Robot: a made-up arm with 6 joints. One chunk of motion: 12 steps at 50 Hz.
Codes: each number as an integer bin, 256 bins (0 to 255) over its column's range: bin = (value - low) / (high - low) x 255, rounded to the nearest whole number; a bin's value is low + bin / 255 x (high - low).
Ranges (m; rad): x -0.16..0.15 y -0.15..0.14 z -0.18..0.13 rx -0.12..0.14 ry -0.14..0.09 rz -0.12..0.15
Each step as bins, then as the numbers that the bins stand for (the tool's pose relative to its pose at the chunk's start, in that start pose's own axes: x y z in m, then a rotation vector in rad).
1 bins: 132 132 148 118 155 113
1 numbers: 0.0005 0.0001 -0.0001 0.0003 -0.0002 -0.0004
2 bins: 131 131 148 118 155 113
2 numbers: -0.0007 -0.0010 -0.0001 0.0003 -0.0002 -0.0004
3 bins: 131 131 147 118 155 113
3 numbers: -0.0007 -0.0010 -0.0013 0.0003 -0.0002 -0.0004
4 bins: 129 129 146 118 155 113
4 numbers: -0.0032 -0.0033 -0.0025 0.0003 -0.0002 -0.0004
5 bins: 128 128 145 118 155 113
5 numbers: -0.0044 -0.0044 -0.0037 0.0003 -0.0002 -0.0004
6 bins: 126 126 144 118 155 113
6 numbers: -0.0068 -0.0067 -0.0049 0.0003 -0.0002 -0.0004
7 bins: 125 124 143 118 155 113
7 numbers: -0.0080 -0.0090 -0.0062 0.0003 -0.0002 -0.0004
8 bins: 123 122 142 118 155 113
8 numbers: -0.0105 -0.0113 -0.0074 0.0003 -0.0002 -0.0004
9 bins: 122 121 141 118 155 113
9 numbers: -0.0117 -0.0124 -0.0086 0.0003 -0.0002 -0.0004
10 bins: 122 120 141 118 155 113
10 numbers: -0.0117 -0.0135 -0.0086 0.0003 -0.0002 -0.0004
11 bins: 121 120 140 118 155 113
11 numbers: -0.0129 -0.0135 -0.0098 0.0003 -0.0002 -0.0004
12 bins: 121 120 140 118 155 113
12 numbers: -0.0129 -0.0135 -0.0098 0.0003 -0.0002 -0.0004
